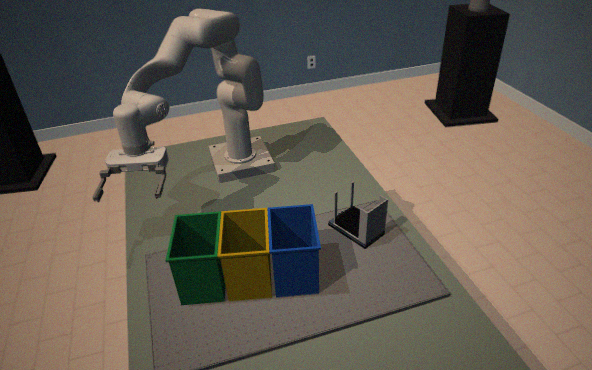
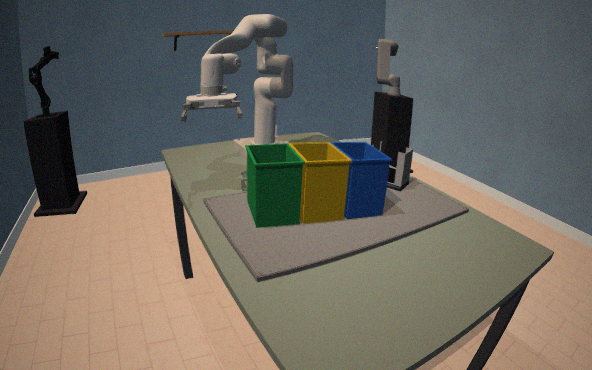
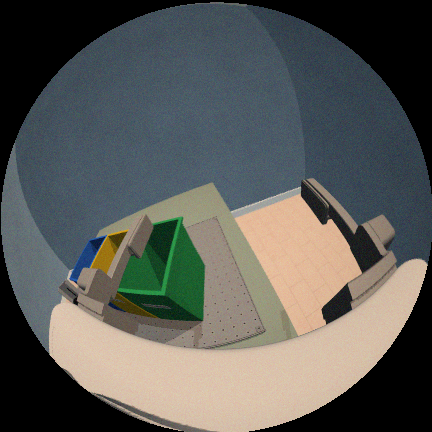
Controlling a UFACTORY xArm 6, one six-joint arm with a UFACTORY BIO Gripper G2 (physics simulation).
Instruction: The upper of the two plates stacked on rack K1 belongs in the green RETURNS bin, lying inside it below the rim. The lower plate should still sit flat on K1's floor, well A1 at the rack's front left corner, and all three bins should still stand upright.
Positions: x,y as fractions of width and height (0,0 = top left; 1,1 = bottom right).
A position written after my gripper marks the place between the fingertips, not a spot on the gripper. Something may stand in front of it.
Observation:
I see my gripper (image 3: 0.51,0.47), a blue general bin (image 1: 0.50,0.66), a green returns bin (image 1: 0.33,0.69) and a yellow bin (image 1: 0.41,0.67).
The blue general bin is seen too in image 2 (image 2: 0.62,0.47). The green returns bin is seen too in image 2 (image 2: 0.46,0.46) and in image 3 (image 3: 0.39,0.65). The yellow bin shows as well in image 2 (image 2: 0.55,0.47) and in image 3 (image 3: 0.25,0.58).

